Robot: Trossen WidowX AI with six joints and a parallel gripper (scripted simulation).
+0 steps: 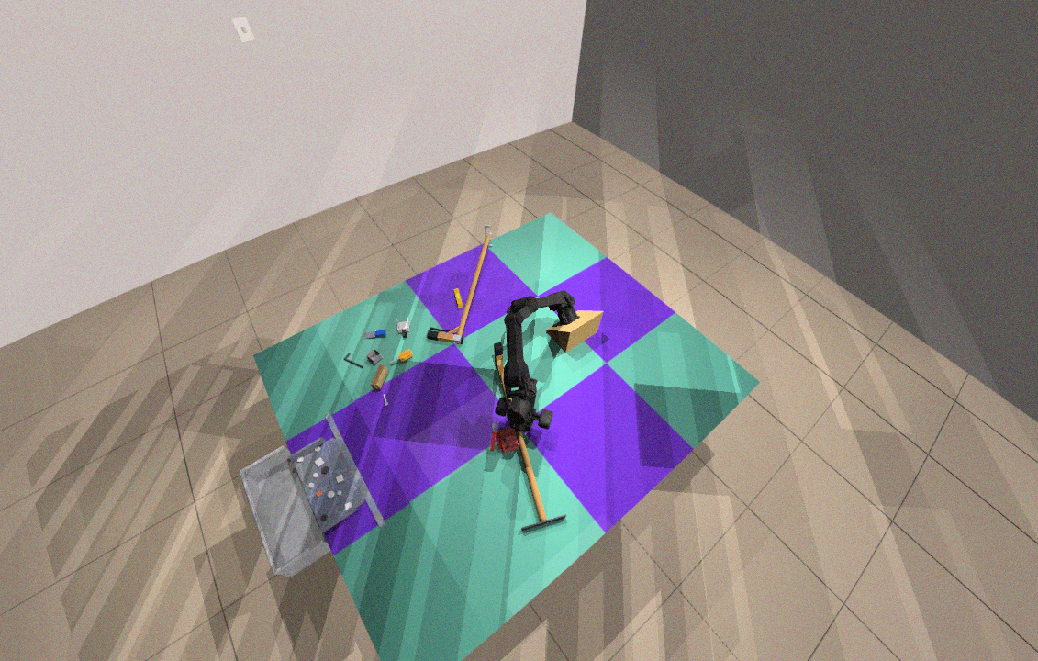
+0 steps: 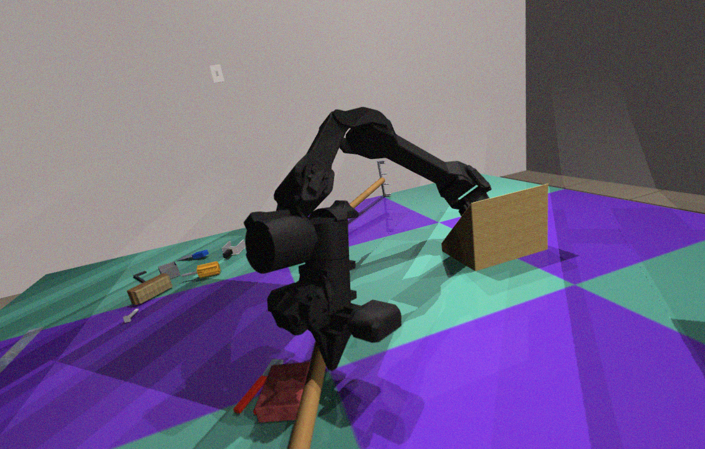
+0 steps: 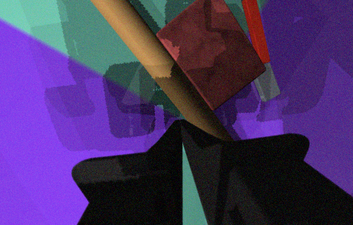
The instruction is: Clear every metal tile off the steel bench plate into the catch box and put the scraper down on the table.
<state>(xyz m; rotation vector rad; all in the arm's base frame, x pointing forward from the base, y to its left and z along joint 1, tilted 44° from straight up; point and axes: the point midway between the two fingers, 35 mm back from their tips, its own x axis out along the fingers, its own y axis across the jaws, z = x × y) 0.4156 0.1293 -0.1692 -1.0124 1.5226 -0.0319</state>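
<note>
Now: the long scraper 20 mm ahead of my gripper tip, 10 mm to the left of it and 50 mm above it. The rest, counted from my gripper tip: red block (60 mm ahead, 10 mm to the left); then wooden block (300 mm ahead, 480 mm to the right, 10 mm above); then orange screwdriver (180 mm ahead, 510 mm to the right).
</note>
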